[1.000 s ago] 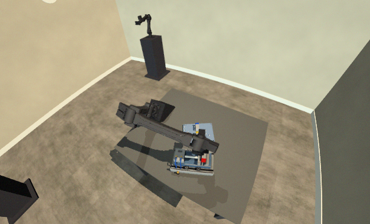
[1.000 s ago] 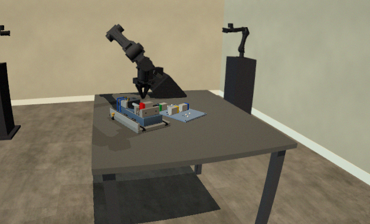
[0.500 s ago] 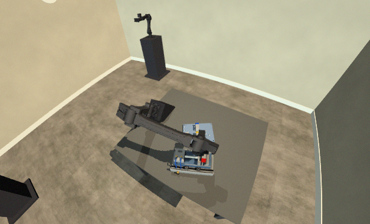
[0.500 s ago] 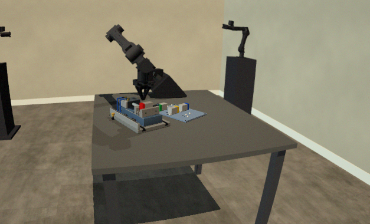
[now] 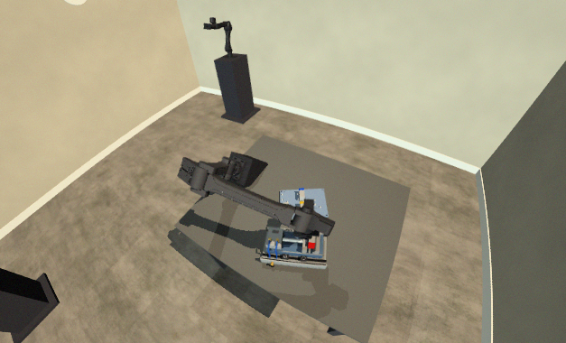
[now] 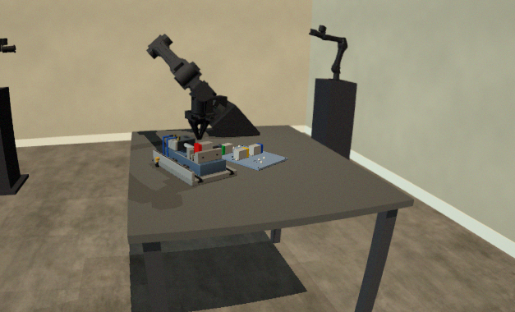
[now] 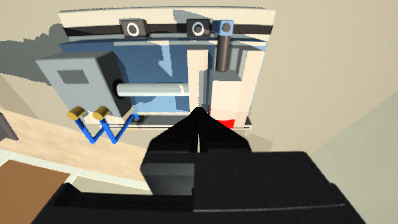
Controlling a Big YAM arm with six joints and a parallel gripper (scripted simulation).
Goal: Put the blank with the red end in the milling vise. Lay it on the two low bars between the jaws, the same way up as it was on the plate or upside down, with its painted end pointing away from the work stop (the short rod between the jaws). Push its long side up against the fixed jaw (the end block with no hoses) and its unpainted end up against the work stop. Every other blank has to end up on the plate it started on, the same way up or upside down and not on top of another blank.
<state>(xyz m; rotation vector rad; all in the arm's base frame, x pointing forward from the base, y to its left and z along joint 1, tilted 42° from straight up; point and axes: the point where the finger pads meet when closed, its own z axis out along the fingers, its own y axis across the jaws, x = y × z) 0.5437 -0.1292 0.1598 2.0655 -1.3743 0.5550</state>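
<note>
My hand is 2 cm short of the grey bar with red end, 1 cm to the right of it and 3 cm above it. Also, from my hand: fixed jaw (5 cm ahead, 2 cm to the left, 5 cm below); then moving jaw (5 cm below); then work stop rod (6 cm to the left, 4 cm below).
</note>
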